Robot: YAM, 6 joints.
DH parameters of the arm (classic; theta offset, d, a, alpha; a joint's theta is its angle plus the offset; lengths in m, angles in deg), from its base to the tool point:
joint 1: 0 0.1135 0.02 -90
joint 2: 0 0 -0.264 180
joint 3: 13.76 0 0.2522 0
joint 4: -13.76 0 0.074 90
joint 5: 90 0 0 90
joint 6: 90 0.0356 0 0
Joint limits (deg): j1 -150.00..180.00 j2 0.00..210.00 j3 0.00..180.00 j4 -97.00..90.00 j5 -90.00..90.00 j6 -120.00..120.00
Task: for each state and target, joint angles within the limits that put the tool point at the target. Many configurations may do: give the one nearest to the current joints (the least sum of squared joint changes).
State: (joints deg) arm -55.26 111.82 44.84 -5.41 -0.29 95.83
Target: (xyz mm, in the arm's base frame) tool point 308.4 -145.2 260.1
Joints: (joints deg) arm -25.58 86.06 58.30 -2.84 -3.53 95.83
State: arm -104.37 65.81 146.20 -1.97 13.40 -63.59
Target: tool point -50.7 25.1 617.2
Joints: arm -52.46 45.21 111.77 -23.62 44.40 -63.59
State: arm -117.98 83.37 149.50 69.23 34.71 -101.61
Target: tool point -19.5 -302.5 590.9
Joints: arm -89.68 105.79 120.79 80.92 36.56 -101.61
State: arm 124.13 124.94 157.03 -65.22 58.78 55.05
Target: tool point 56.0 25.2 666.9
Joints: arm 171.07 81.57 180.00 -55.23 70.64 55.05
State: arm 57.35 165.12 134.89 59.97 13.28 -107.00
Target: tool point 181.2 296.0 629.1
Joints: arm 59.62 123.25 157.20 49.43 10.76 -107.00
